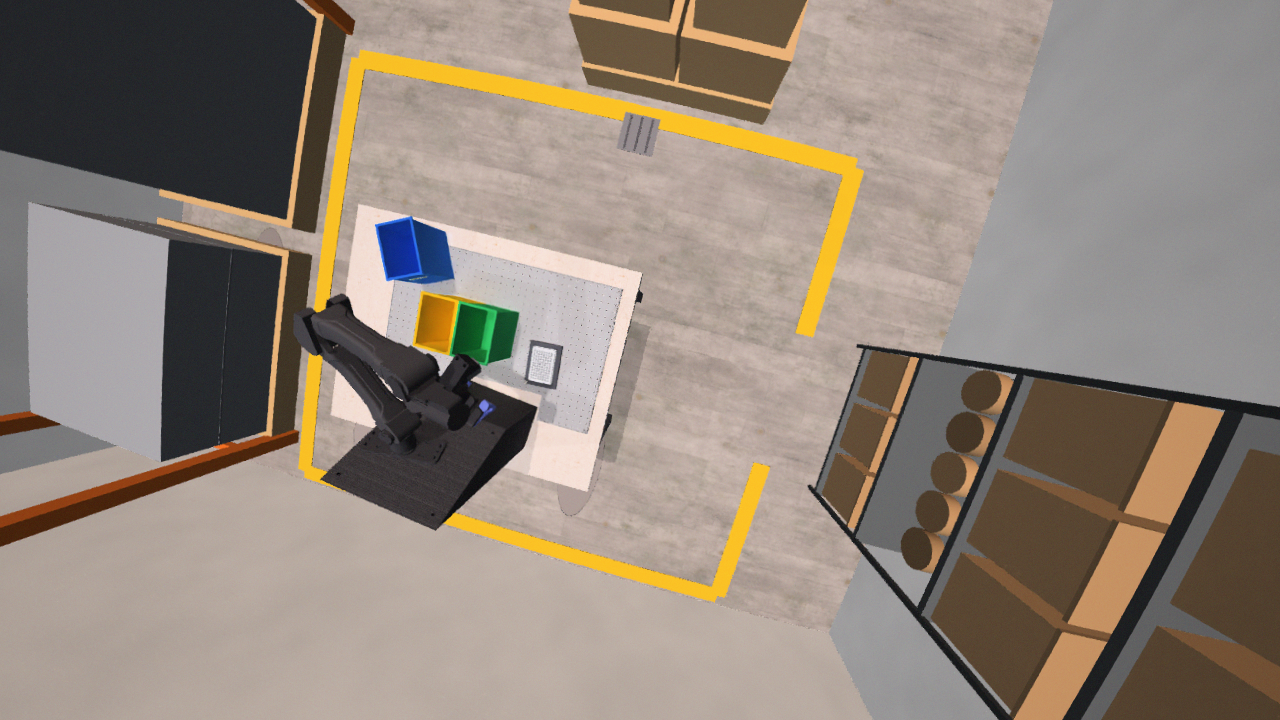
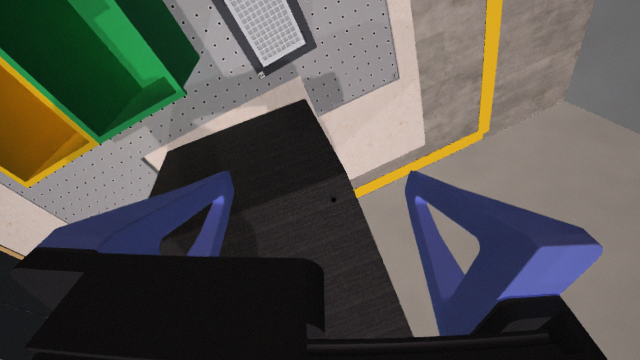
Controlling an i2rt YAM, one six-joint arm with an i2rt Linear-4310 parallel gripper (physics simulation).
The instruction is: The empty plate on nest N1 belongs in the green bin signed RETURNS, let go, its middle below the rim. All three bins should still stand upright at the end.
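Seen in the pictures: gripper, fingertip midpoint: (image 1: 482, 396) (image 2: 319, 180); arm's base, origin of the base link: (image 1: 404, 446).
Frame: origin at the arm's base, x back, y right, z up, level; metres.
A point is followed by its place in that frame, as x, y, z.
Observation:
The pale plate with a grid-like face (image 1: 542, 363) {-0.179, 0.267, -0.363} (image 2: 267, 30) {-0.157, 0.254, -0.373} lies flat in a dark frame, the nest (image 1: 558, 365) {-0.170, 0.321, -0.378} (image 2: 237, 30) {-0.188, 0.216, -0.377}, right of the green bin. No N1 mark is readable. The green bin (image 1: 474, 331) {-0.299, 0.041, -0.322} (image 2: 145, 45) {-0.252, 0.153, -0.209} stands upright, open upward, against the yellow bin (image 1: 435, 322) {-0.333, -0.085, -0.295} (image 2: 40, 130) {-0.297, -0.094, -0.299}; its sign is not readable. The blue bin (image 1: 401, 250) {-0.581, -0.193, -0.297} stands upright at the back left. My gripper (image 1: 477, 398) {-0.142, 0.236, 0.001} (image 2: 319, 180) {-0.142, 0.236, 0.001} is open and empty, over the black base block, on the near side of the green bin and apart from the plate.
The black base block (image 1: 393, 488) {0.074, 0.030, 0.088} (image 2: 310, 175) {-0.025, 0.184, -0.157} carries the arm and reaches over the table's near side. A perforated grey board (image 1: 581, 313) {-0.356, 0.409, -0.389} (image 2: 360, 50) {-0.017, 0.371, -0.389} lies on the pale table (image 1: 501, 246) {-0.601, 0.119, -0.402} (image 2: 385, 125) {0.183, 0.337, -0.402}. The arm (image 1: 384, 358) {-0.272, 0.188, 0.247} bends over the table's left part, close to the yellow bin.

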